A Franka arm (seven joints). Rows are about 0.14 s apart.
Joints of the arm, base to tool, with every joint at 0 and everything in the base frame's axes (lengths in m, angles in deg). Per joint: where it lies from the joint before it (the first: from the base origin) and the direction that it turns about. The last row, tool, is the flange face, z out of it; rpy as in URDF.
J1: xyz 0 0 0.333 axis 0 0 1
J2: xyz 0 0 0 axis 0 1 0
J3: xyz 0 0 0.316 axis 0 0 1
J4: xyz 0.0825 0 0 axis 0 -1 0
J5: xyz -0.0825 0 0.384 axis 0 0 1
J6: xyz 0 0 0 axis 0 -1 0
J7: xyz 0.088 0 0 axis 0 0 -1
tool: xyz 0 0 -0.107 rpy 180 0 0
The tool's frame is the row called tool.
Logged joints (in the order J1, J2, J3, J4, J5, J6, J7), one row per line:
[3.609, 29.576, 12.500, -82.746, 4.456, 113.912, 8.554]
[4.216, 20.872, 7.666, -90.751, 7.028, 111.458, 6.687]
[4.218, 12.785, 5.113, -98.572, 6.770, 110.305, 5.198]
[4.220, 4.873, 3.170, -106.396, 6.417, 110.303, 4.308]
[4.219, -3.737, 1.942, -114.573, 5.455, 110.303, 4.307]
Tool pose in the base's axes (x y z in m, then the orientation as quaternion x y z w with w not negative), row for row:
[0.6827, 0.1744, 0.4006, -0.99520, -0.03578, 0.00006, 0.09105]
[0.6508, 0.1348, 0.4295, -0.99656, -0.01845, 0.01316, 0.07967]
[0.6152, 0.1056, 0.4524, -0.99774, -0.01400, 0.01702, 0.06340]
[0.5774, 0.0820, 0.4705, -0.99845, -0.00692, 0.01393, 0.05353]
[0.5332, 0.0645, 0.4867, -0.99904, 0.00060, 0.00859, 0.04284]
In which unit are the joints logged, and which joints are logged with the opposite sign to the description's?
The joints are logged in degrees. Opposite sign: none.
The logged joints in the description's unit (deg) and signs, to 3 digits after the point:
[3.609, 29.576, 12.500, -82.746, 4.456, 113.912, 8.554]
[4.216, 20.872, 7.666, -90.751, 7.028, 111.458, 6.687]
[4.218, 12.785, 5.113, -98.572, 6.770, 110.305, 5.198]
[4.220, 4.873, 3.170, -106.396, 6.417, 110.303, 4.308]
[4.219, -3.737, 1.942, -114.573, 5.455, 110.303, 4.307]

